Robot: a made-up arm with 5 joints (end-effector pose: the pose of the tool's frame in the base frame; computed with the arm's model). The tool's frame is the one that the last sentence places. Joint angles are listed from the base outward.
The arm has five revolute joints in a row. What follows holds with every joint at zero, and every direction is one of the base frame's.
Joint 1 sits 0.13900 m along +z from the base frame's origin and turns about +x.
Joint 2 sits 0.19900 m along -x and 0.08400 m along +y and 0.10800 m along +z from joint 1 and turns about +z.
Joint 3 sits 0.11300 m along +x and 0.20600 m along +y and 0.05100 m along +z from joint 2 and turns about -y.
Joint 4 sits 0.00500 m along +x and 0.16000 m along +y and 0.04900 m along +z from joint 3 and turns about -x.
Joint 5 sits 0.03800 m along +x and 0.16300 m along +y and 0.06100 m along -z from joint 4 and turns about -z.
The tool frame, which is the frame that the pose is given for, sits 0.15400 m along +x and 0.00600 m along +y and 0.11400 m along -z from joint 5; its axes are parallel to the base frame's.
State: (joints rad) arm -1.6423 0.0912 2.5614 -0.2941 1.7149
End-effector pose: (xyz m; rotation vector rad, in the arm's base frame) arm -0.0845 0.2324 -0.4013 0.6685 -0.9929 0.7200
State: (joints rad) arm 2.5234 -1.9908 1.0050 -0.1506 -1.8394
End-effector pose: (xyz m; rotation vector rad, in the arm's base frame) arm 0.3669 0.2287 -0.1640 1.5230 0.1305 0.1907
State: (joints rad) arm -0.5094 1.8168 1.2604 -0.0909 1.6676
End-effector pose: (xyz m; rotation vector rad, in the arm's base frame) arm -0.6371 0.2699 0.1640 0.7251 0.3164 0.1020
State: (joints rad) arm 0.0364 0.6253 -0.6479 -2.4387 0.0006
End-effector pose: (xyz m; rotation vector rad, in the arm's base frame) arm -0.0423 0.6188 0.4344 2.0872 0.9709 -0.4509
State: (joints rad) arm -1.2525 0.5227 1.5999 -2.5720 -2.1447
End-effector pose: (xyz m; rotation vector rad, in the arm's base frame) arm -0.5133 0.1459 0.0257 -1.6292 0.7855 -1.7097
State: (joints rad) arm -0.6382 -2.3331 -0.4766 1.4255 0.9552
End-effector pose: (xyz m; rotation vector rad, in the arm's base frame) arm -0.2120 -0.1261 0.3339 1.2053 -0.8697 2.7149
